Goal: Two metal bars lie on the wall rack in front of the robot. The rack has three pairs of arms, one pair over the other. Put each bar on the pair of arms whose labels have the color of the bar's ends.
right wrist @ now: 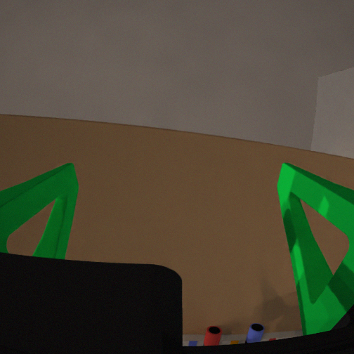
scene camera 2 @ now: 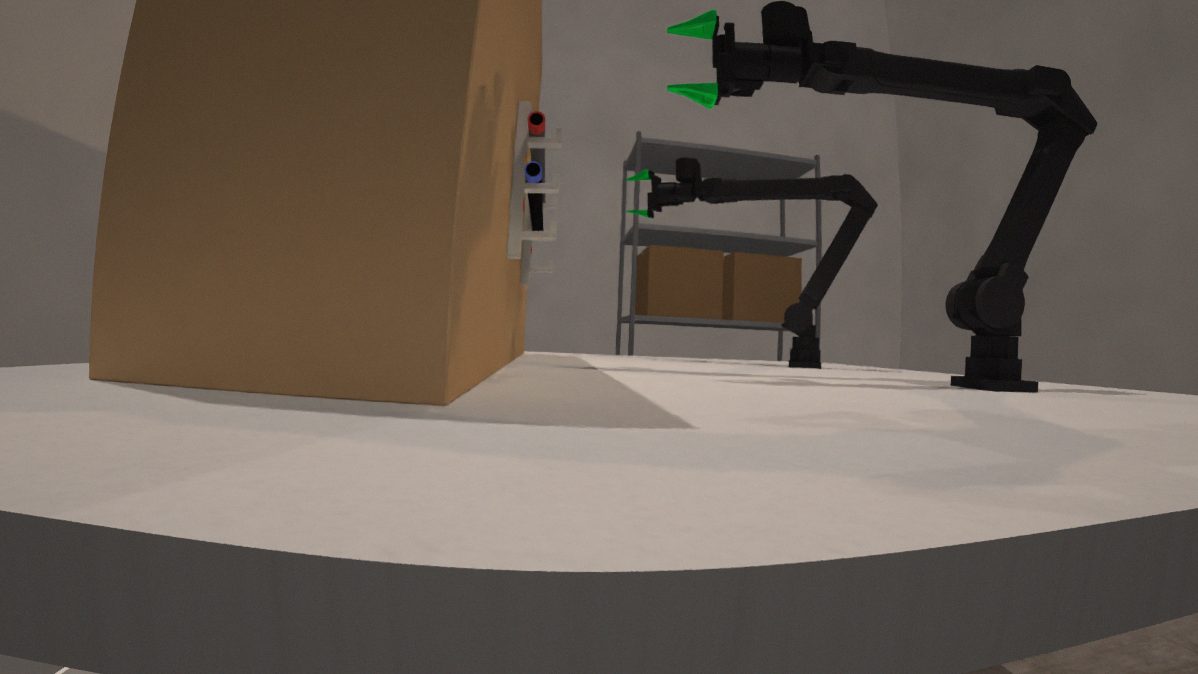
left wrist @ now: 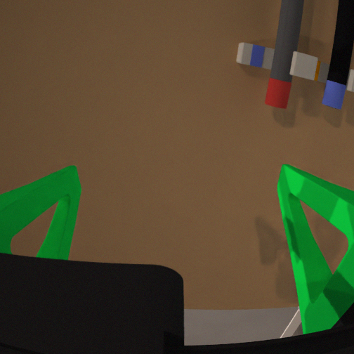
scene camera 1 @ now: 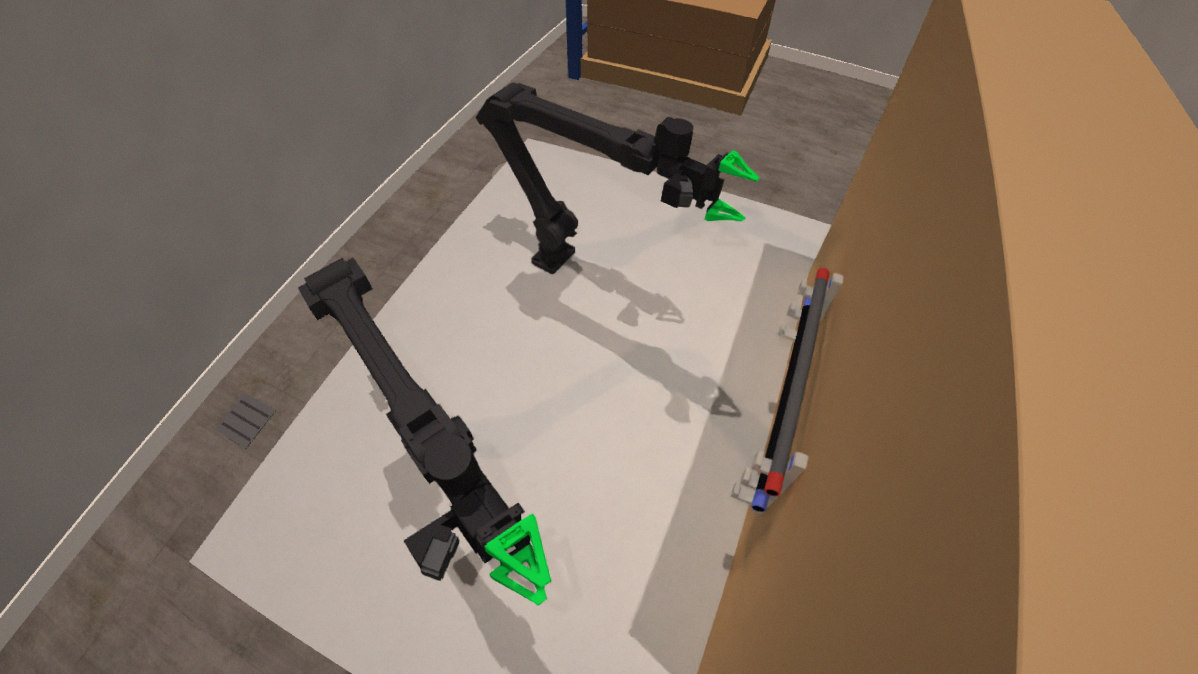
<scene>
I see my left gripper (scene camera 2: 667, 58), my right gripper (scene camera 1: 544, 593) and a black bar (scene camera 1: 797, 344).
The black bar is seen too in scene camera 2 (scene camera 2: 535, 199). My left gripper shows as well in the left wrist view (left wrist: 178, 176) and in scene camera 1 (scene camera 1: 751, 199). My right gripper is seen too in the right wrist view (right wrist: 177, 174) and in scene camera 2 (scene camera 2: 626, 195).
</scene>
